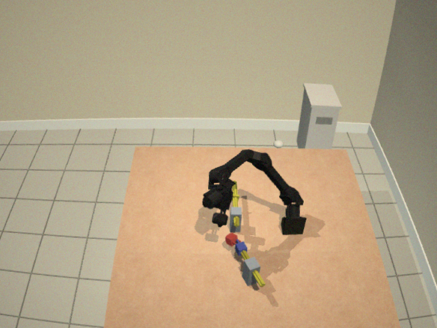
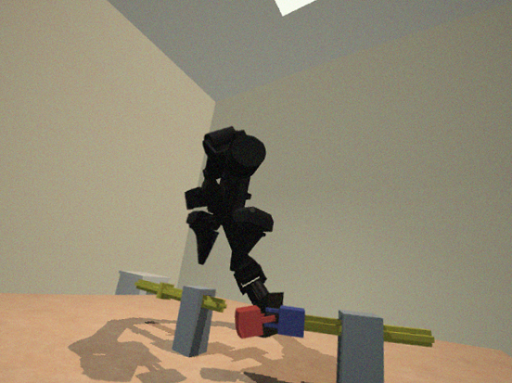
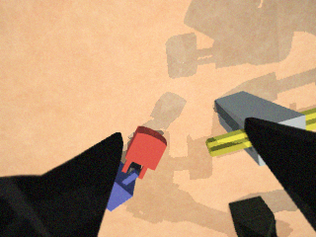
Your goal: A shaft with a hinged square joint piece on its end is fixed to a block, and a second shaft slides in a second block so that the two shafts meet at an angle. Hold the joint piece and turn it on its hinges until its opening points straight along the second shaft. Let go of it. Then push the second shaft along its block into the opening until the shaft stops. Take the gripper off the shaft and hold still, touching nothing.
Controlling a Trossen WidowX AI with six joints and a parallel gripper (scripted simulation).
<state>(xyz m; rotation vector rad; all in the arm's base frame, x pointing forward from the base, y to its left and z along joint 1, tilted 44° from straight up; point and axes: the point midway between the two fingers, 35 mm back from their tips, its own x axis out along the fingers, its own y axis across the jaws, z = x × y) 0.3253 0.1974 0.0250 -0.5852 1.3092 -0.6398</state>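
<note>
My gripper tip is 80 mm above the red joint piece, 60 mm past it and 50 mm to the right of it.
</note>
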